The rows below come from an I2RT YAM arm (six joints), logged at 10 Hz.
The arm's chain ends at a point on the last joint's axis. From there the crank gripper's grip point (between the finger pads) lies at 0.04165 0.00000 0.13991 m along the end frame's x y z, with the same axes.
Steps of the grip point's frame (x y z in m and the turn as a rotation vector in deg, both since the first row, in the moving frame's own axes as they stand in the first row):
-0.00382, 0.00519, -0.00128, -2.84, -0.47, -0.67
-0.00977, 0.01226, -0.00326, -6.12, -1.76, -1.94
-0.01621, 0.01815, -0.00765, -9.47, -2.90, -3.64
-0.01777, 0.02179, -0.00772, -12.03, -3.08, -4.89
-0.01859, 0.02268, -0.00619, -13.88, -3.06, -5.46
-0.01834, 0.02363, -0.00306, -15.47, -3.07, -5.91
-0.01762, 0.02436, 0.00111, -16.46, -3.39, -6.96
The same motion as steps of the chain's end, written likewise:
-0.00271, -0.00127, -0.00146, -2.84, -0.47, -0.67
-0.00569, -0.00138, -0.00375, -6.12, -1.76, -1.94
-0.00976, -0.00261, -0.00788, -9.47, -2.90, -3.64
-0.01135, -0.00435, -0.00704, -12.03, -3.08, -4.89
-0.01256, -0.00752, -0.00459, -13.88, -3.06, -5.46
-0.01261, -0.01005, -0.00057, -15.47, -3.07, -5.91
-0.01152, -0.01104, 0.00393, -16.46, -3.39, -6.96

